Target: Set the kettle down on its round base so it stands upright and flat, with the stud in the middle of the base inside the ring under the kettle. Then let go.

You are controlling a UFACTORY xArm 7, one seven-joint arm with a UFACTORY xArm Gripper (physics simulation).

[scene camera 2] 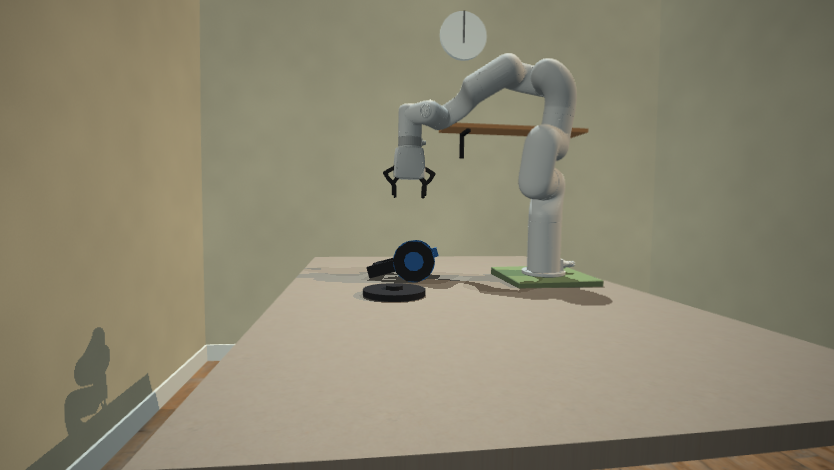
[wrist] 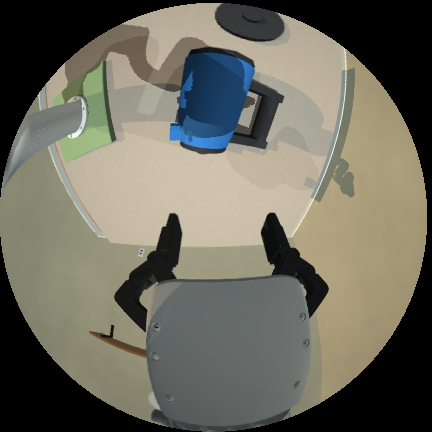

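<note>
The blue kettle [scene camera 2: 430, 260] [wrist: 215, 97] lies on its side on the table. Its black underside ring [scene camera 2: 399, 261] faces the camera in the scene view, and its black handle [scene camera 2: 380, 268] [wrist: 265, 120] lies to the left there. The round black base [scene camera 2: 393, 293] [wrist: 240, 22] lies flat on the table in front of the kettle in the scene view, apart from it. The stud [scene camera 2: 394, 287] [wrist: 254, 17] stands up at the middle of the base. My gripper [scene camera 2: 409, 195] [wrist: 222, 222] is open and empty, pointing down, high above the kettle in the scene view.
The arm stands on a green plate [scene camera 2: 583, 281] [wrist: 102, 135] on the table [scene camera 2: 466, 373] [wrist: 190, 200], right of the kettle in the scene view. A wooden shelf [scene camera 2: 496, 129] [wrist: 125, 347] is on the back wall. A wall stands left of the table in the scene view.
</note>
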